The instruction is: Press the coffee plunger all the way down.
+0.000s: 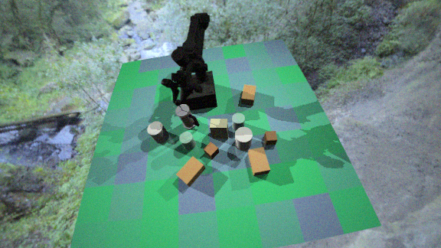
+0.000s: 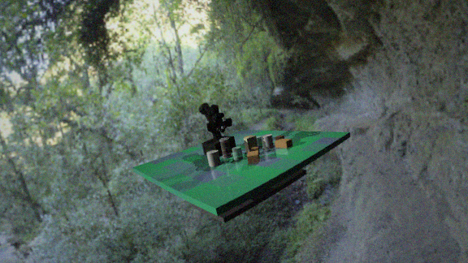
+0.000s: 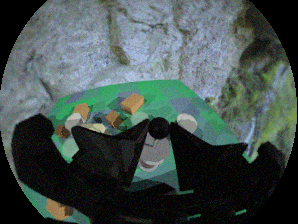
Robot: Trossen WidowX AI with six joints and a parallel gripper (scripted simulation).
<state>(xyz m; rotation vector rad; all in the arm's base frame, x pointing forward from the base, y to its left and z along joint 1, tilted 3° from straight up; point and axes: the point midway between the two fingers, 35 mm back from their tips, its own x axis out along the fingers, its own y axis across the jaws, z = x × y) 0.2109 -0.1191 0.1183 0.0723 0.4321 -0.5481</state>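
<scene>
Right now my gripper tip is 10 cm above the coffee press and 2 cm to the right of it. From my gripper tip the other things lie so: pale cube (16 cm to the left, 15 cm below, 10 cm ahead).
</scene>
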